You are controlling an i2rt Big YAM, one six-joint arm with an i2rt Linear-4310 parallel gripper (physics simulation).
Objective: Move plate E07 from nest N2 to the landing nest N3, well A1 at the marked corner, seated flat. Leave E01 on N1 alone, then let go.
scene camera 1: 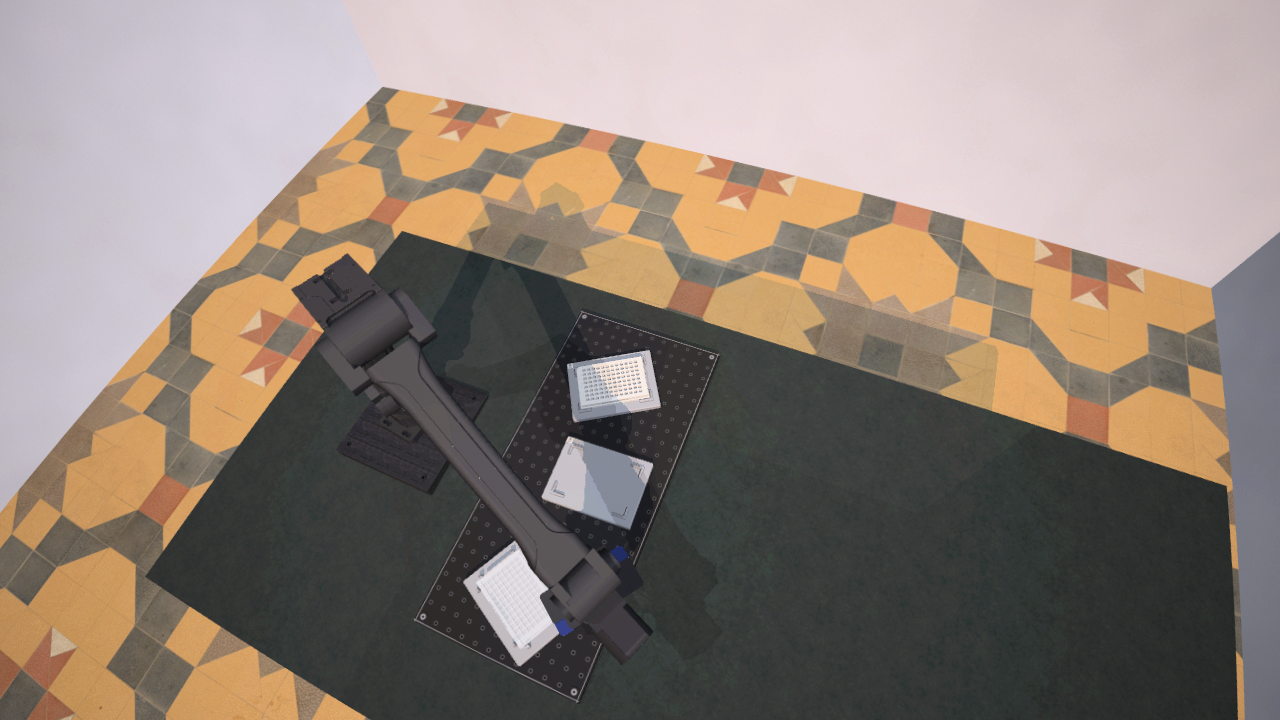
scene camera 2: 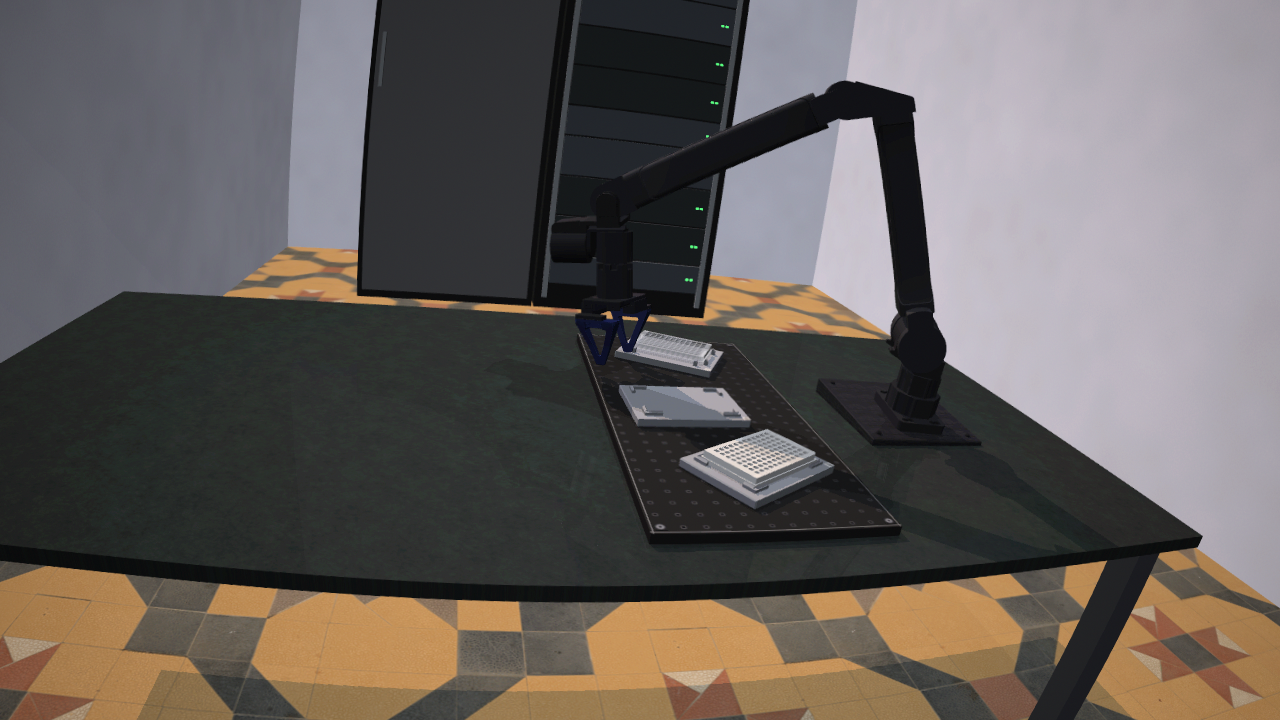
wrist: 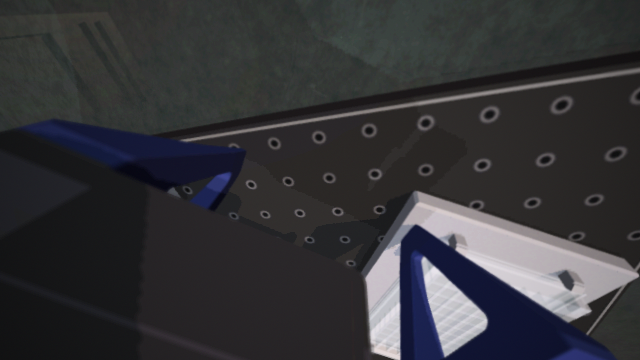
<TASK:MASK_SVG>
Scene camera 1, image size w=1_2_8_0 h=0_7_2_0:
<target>my gripper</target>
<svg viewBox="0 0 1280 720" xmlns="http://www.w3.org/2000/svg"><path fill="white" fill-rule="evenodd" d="M548 589L540 595L540 599L560 635L565 636L579 626L580 623L576 619L570 622L550 600L554 594ZM617 546L610 551L622 566L618 574L621 584L615 591L622 598L625 598L642 587L644 582L624 548Z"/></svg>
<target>clear gridded plate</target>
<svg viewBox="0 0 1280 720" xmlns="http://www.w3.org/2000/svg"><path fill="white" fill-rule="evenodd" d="M518 549L476 583L518 647L522 649L553 622L540 599L540 595L548 589L528 566L526 558Z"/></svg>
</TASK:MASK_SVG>
